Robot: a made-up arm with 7 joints. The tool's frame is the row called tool.
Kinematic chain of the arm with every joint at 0, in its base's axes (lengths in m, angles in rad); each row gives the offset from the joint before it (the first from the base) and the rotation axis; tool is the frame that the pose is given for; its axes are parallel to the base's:
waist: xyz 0 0 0.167 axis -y
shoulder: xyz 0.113 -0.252 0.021 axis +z
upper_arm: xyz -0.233 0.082 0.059 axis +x
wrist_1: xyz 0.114 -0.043 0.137 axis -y
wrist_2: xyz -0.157 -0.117 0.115 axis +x
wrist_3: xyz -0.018 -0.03 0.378 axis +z
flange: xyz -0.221 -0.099 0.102 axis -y
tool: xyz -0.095 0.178 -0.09
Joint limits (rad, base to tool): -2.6..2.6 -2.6..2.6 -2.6..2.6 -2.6..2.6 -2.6..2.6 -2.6..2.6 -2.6..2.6
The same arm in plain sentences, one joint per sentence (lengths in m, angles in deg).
The arm has seven revolute joints in a row. What follows holds with every joint at zero, and every direction is one of the base frame's. Joint 1 sits 0.1670 m along +z from the base frame's origin and rotates about -y, from -148.97 to 148.97 deg. Joint 2 sits 0.1130 m along +x and 0.2520 m along -y and 0.0210 m along +z from joint 1 and rotates about +z, from -148.97 to 148.97 deg. Joint 3 sits 0.2330 m along -x and 0.0820 m along +y and 0.0590 m along +z from joint 2 and rotates about +x, from -148.97 to 148.97 deg. Joint 4 sits 0.1140 m along +x and 0.0430 m along -y and 0.1370 m along +z from joint 3 and rotates about -y, from -148.97 to 148.97 deg. Joint 5 sits 0.1570 m along -x and 0.1170 m along -y and 0.1150 m along +z from joint 4 and rotates about +x, from -148.97 to 148.97 deg. Joint 6 sits 0.0180 m along -x and 0.0300 m along -y and 0.3780 m along +z from joint 5 and rotates about +z, from -148.97 to 148.97 deg. Joint 7 sits 0.2210 m along -x and 0.0990 m along -y and 0.1020 m along +z from joint 6 and rotates about -y, from -148.97 to 148.97 deg. The tool frame, which is the frame that the pose is given for, sits 0.0950 m along -x and 0.1780 m along +y and 0.0900 m along -z from joint 7; its axes are parallel to the base frame's.
